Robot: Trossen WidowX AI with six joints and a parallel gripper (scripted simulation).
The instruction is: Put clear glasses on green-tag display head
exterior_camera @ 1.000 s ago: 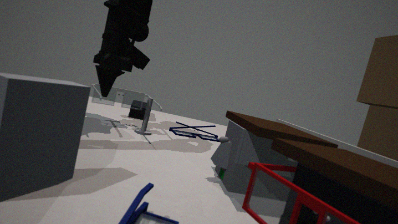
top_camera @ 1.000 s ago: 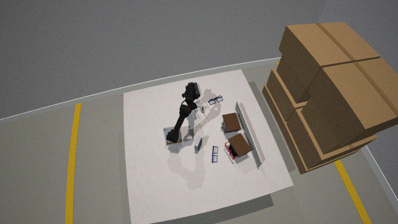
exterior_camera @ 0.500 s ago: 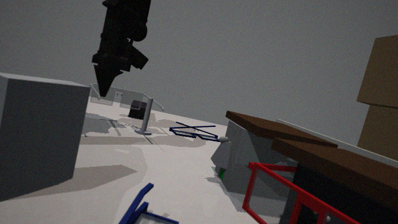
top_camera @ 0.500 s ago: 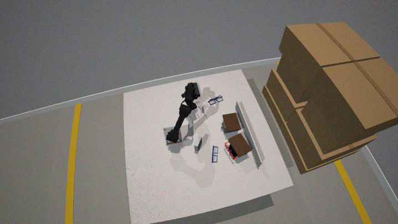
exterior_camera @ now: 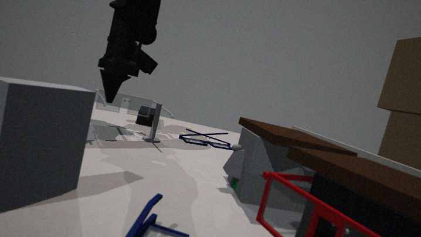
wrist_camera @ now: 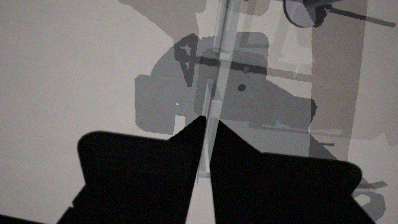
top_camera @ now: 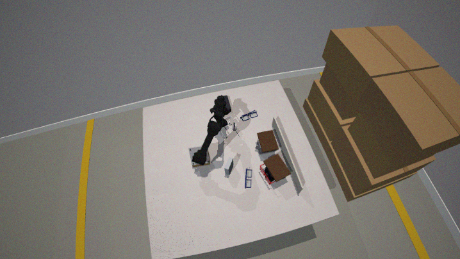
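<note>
The grey block is 2 cm behind my gripper tip and 38 cm to the right of it. Round my gripper tip: small post 11 cm ahead, 5 cm to the right, 3 cm below; then black box 10 cm ahead, 21 cm to the left, 4 cm below; then grey display head 27 cm ahead, 28 cm to the right.
</note>
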